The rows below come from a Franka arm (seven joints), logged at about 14 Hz.
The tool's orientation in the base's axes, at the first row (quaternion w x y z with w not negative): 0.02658 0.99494 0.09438 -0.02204
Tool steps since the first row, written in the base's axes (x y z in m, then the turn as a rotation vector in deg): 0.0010 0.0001 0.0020 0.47 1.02 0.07; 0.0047 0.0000 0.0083 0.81 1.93 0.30; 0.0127 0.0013 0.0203 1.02 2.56 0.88; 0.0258 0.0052 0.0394 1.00 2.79 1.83; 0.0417 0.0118 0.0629 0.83 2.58 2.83; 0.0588 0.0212 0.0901 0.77 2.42 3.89; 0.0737 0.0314 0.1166 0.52 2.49 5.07; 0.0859 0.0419 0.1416 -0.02 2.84 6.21; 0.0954 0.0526 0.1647 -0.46 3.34 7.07
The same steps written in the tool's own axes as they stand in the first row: 0.0009 0.0002 -0.0020 0.65 -0.91 -0.15; 0.0042 0.0013 -0.0085 1.14 -1.73 -0.44; 0.0117 0.0021 -0.0208 1.44 -2.28 -1.06; 0.0244 0.0017 -0.0406 1.41 -2.46 -2.02; 0.0400 -0.0006 -0.0650 1.16 -2.24 -3.00; 0.0572 -0.0053 -0.0934 1.02 -2.04 -4.05; 0.0725 -0.0112 -0.1210 0.73 -2.10 -5.22; 0.0852 -0.0180 -0.1470 0.21 -2.49 -6.36; 0.0954 -0.0255 -0.1710 -0.17 -3.02 -7.23
